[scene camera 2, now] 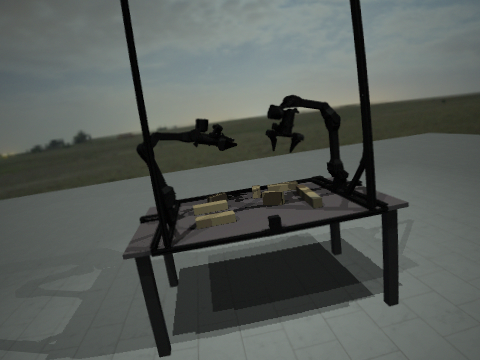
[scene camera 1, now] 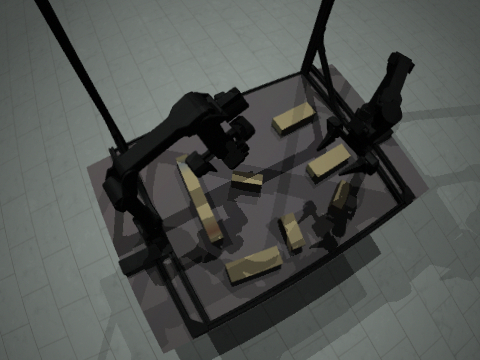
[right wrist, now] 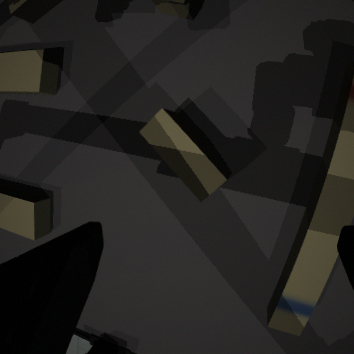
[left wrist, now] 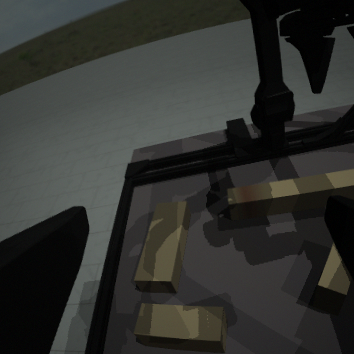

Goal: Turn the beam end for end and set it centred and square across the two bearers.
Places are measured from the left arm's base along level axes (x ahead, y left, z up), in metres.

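Pixels of known places: left gripper, fingertip midpoint: (scene camera 2: 235, 142) (scene camera 1: 327, 162) (left wrist: 208, 213); right gripper, fingertip midpoint: (scene camera 2: 281, 152) (right wrist: 224, 237) (left wrist: 338, 97); right arm's base, origin of the base link: (scene camera 2: 340, 188) (scene camera 1: 151, 230) (left wrist: 273, 142).
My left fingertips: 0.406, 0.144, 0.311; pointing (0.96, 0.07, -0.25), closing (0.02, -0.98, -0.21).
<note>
Ahead of a thing's pixels: the offset from my left fingertips to its top centre, as dx, dy, dz.
The beam @(+0.312, -0.174, -0.286) (scene camera 1: 200, 202) (scene camera 2: 309, 196) (left wrist: 290, 192) (right wrist: 309, 255) is long and pale wood, with a red band near one end and a blue band near the other. In scene camera 1 it lies at the table's left, red end lower. Two parallel wooden blocks, one @(-0.176, -0.303, -0.292) (scene camera 1: 293, 119) (scene camera 2: 215, 219) and another @(-0.189, -0.073, -0.292) (scene camera 1: 328, 162) (scene camera 2: 210, 207), look like the bearers; nothing lies across them. My left gripper (scene camera 1: 330, 161) (scene camera 2: 234, 144) (left wrist: 208, 213) is open and empty, high above the table. My right gripper (scene camera 2: 283, 151) (right wrist: 224, 237) is open and empty, high above the beam's side of the table.
Loose blocks lie about: a middle one @(+0.135, -0.148, -0.267) (scene camera 1: 247, 182) (right wrist: 185, 155), a lower-left one @(+0.256, +0.118, -0.292) (scene camera 1: 254, 264) (left wrist: 162, 245), one beside it @(+0.090, +0.085, -0.280) (scene camera 1: 291, 231) (left wrist: 182, 322), and a shaded one @(-0.143, +0.066, -0.280) (scene camera 1: 341, 195). A black frame (scene camera 1: 300, 280) edges the table, with tall posts (scene camera 2: 365, 125).
</note>
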